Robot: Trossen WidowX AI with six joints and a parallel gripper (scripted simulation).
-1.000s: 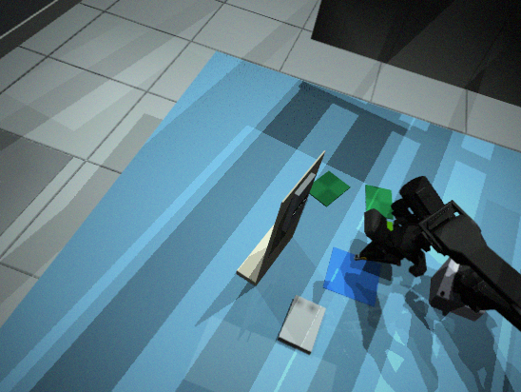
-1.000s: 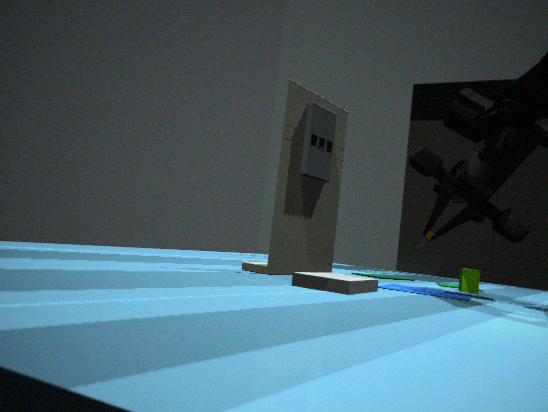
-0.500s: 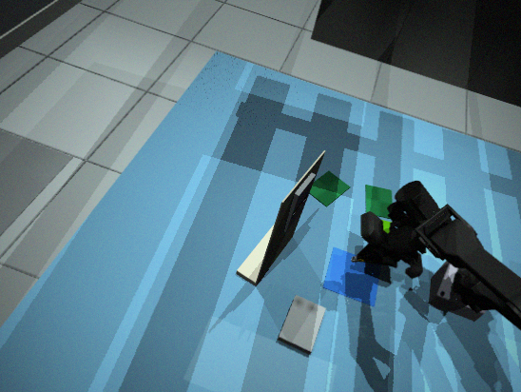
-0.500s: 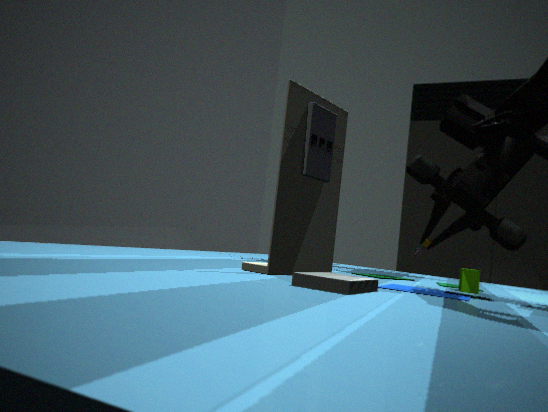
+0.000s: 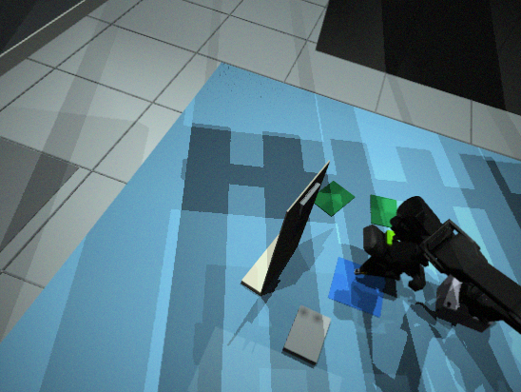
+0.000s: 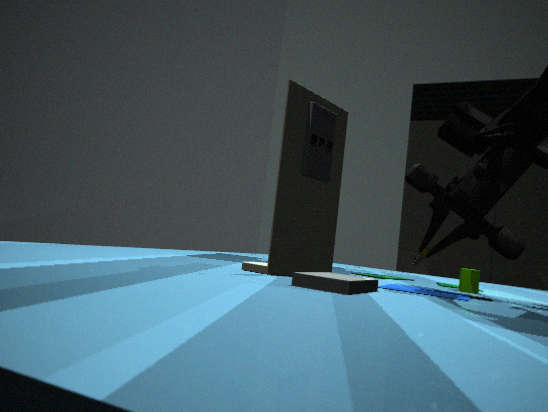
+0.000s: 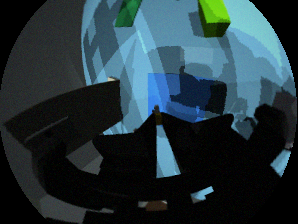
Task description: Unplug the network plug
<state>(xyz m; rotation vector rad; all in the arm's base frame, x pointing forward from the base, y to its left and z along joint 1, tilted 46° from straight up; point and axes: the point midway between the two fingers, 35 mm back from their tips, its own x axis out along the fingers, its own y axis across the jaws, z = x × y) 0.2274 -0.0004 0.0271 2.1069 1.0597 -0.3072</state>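
My gripper tip is 10 mm past the blue marked square and 50 mm above it. Also, from my gripper tip: grey plug: right at my gripper tip; flat grey slab: 80 mm ahead, 160 mm to the left, 50 mm below; upright panel: 180 mm ahead, 30 mm to the left, 80 mm above.
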